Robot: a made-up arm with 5 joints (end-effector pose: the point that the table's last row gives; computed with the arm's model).
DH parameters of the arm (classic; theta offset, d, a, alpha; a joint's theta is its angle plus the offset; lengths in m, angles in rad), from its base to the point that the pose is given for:
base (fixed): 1.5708 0.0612 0 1.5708
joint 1: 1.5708 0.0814 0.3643 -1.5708
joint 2: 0 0.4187 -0.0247 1.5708
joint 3: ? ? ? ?
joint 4: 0 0.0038 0.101 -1.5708
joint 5: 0 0.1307 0.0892 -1.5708
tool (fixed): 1.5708 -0.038 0 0
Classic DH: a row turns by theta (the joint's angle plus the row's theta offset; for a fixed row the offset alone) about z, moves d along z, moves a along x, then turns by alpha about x.
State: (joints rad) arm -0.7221 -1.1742 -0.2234 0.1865 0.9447
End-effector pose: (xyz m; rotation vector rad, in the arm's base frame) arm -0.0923 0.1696 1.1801 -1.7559 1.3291 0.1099
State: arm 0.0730 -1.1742 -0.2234 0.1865 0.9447
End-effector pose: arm -0.0923 -0.6800 0.9658 -1.0738 1.0699 0.5570
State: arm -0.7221 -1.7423 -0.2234 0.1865 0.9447
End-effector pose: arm 0.2510 0.1704 1.1810 -1.5003 1.9445 0.2840
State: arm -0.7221 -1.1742 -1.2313 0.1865 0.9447
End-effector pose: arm 0.0193 0.3263 1.1044 -2.5970 1.1143 0.8883
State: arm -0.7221 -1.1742 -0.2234 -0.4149 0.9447
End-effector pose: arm -0.0339 0.0547 1.1447 -1.3589 1.2502 0.6889
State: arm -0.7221 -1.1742 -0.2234 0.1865 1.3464
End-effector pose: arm -0.0701 0.1959 1.1624 -2.0869 1.3751 0.4004
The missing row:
joint 3: 1.5708 -0.4464 0.0523 -1.5708
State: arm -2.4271 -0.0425 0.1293 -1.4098 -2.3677
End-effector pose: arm -0.3787 0.6441 0.2269 0.0877 0.9921 -0.9949
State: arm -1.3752 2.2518 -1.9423 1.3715 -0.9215
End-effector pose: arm 0.4843 -0.1757 0.5651 -0.2977 2.4850 -0.7164
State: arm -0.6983 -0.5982 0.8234 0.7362 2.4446
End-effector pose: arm -0.3842 0.0882 0.9189 -2.0997 1.5611 0.0689
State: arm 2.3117 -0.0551 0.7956 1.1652 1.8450
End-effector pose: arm -0.5168 -0.0186 -0.5908 1.0758 0.7592 1.0261
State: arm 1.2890 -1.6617 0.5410 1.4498 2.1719
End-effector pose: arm 0.2187 -0.9755 -0.0809 -1.2920 1.3229 2.0823
